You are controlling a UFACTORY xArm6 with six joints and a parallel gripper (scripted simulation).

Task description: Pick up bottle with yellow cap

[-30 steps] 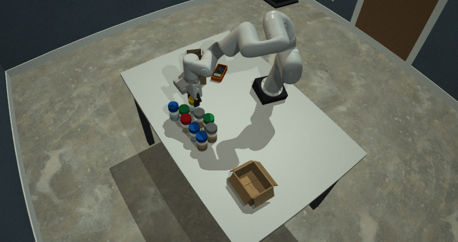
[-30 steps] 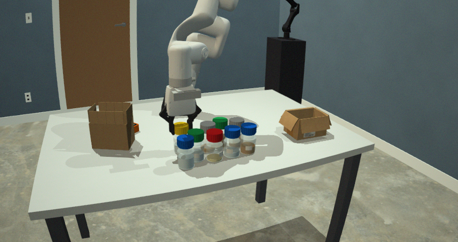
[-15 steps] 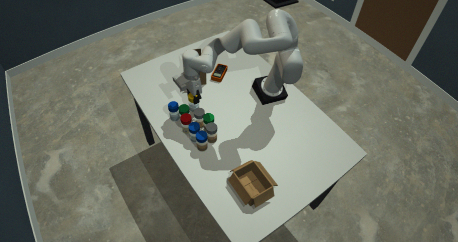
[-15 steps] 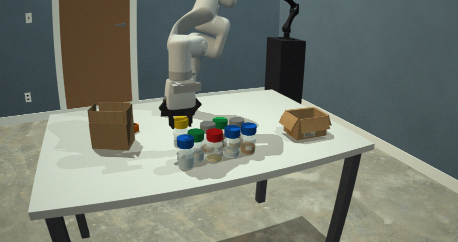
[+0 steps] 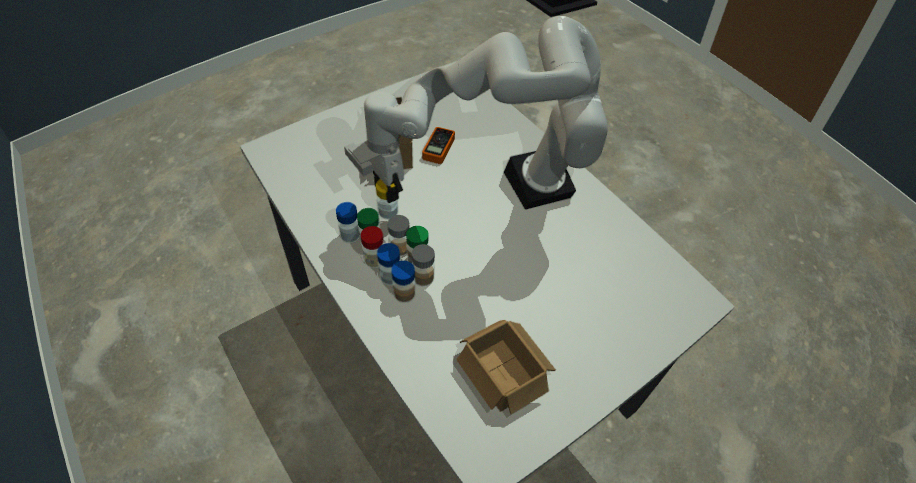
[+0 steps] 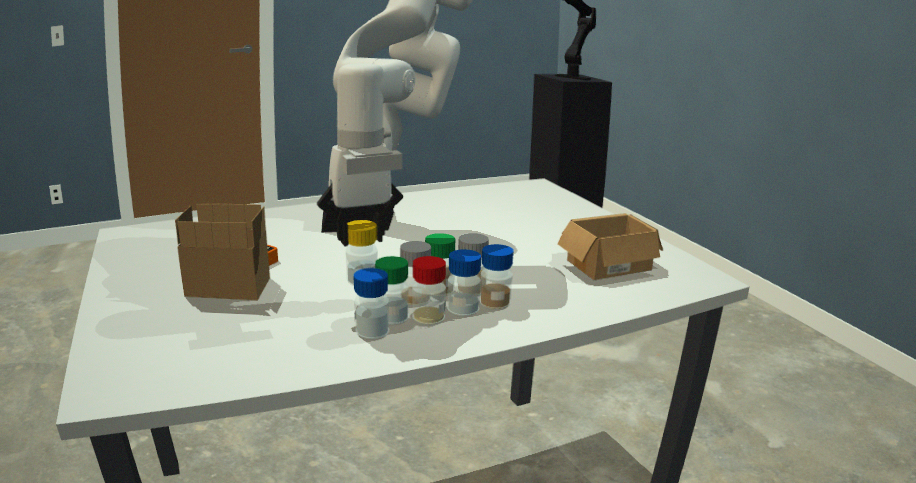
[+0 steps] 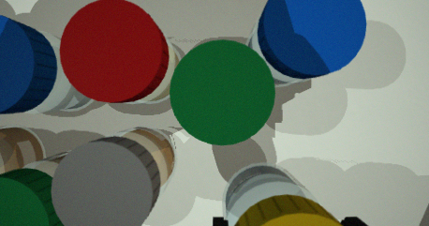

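My gripper is now 90 mm above the green-capped bottle, 70 mm short of it and 30 mm to the right of it. Also, from my hand: yellow-capped bottle: 40 mm below; red-capped bottle: 90 mm to the left, 90 mm below, 90 mm ahead; cardboard box: 240 mm to the right, 140 mm behind, 70 mm below.
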